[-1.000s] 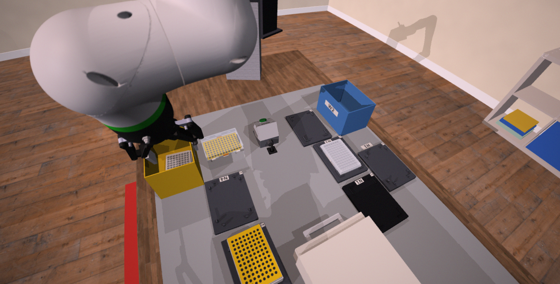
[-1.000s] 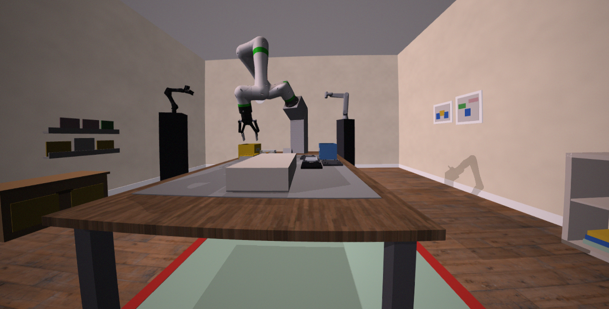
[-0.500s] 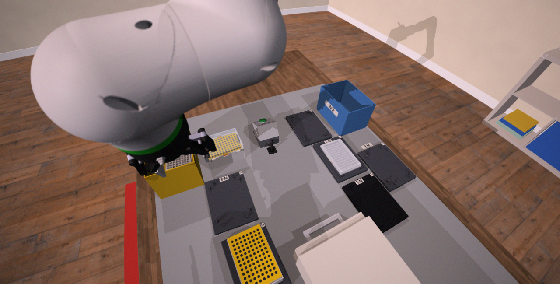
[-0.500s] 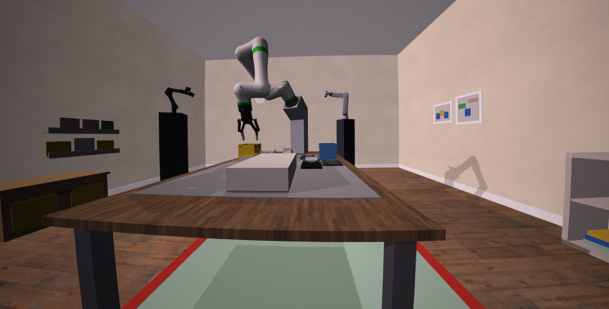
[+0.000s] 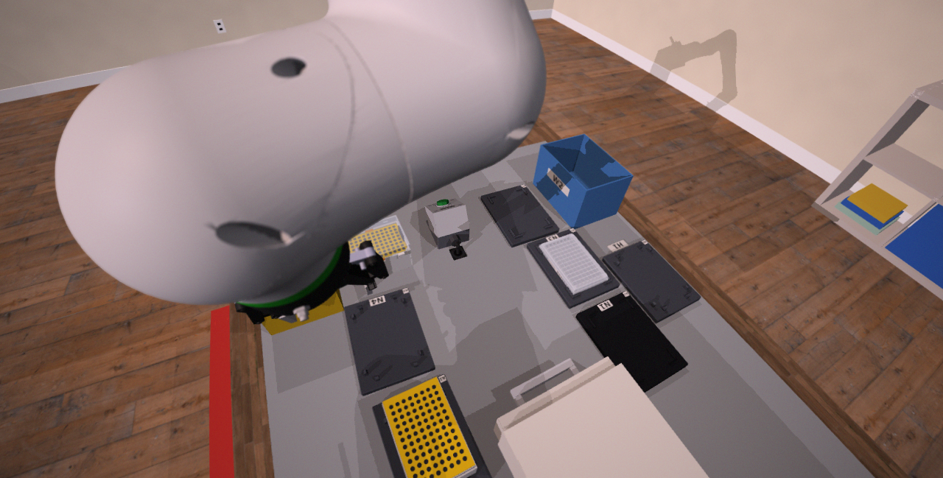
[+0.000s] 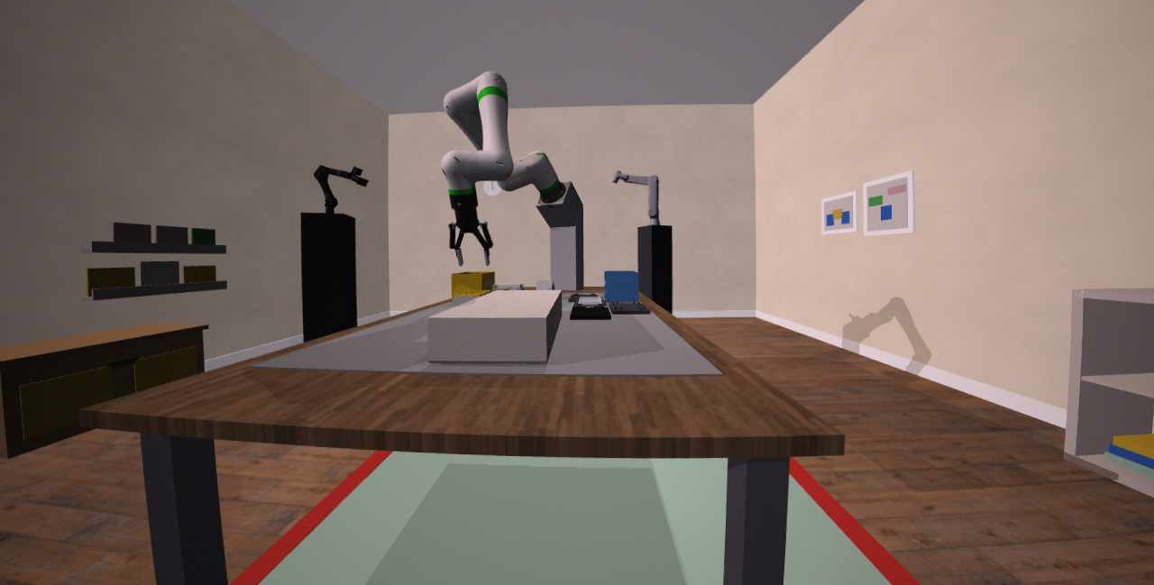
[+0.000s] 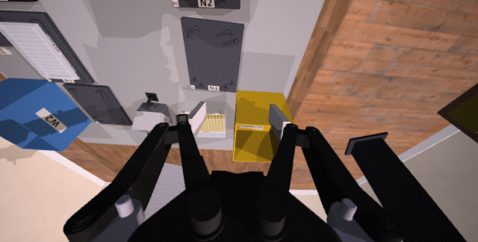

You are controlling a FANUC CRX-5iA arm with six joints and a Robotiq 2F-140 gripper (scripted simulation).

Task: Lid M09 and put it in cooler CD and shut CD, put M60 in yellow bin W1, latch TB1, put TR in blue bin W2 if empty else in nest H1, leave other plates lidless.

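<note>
The yellow tip rack TR lies 180 mm ahead of my hand, 10 mm to the right of it and 130 mm below it. From my hand the other things lie so: white assay plate: 180 mm behind, 10 mm to the left, 170 mm below; yellow bin W1: 190 mm behind, 10 mm to the left, 140 mm below; nest N4: 20 mm ahead, 50 mm to the left, 170 mm below.
</note>
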